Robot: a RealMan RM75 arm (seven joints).
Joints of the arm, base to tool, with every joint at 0 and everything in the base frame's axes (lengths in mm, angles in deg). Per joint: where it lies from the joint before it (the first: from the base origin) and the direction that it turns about. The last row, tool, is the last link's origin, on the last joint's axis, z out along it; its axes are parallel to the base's.
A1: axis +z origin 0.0 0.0 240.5
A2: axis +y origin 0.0 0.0 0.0
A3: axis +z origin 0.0 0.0 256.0
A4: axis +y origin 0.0 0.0 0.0
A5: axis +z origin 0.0 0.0 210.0
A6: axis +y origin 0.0 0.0 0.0
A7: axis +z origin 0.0 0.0 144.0
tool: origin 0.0 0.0 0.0
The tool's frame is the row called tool.
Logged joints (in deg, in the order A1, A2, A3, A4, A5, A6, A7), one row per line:
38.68, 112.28, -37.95, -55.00, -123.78, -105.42, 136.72
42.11, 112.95, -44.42, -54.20, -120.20, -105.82, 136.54
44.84, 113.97, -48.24, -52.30, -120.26, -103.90, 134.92
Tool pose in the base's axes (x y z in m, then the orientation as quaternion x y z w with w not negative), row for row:
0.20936, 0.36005, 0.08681, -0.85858, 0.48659, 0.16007, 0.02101
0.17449, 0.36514, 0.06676, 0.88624, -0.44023, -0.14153, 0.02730
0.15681, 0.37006, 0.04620, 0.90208, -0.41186, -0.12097, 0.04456
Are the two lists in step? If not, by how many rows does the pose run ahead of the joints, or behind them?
They are in step.
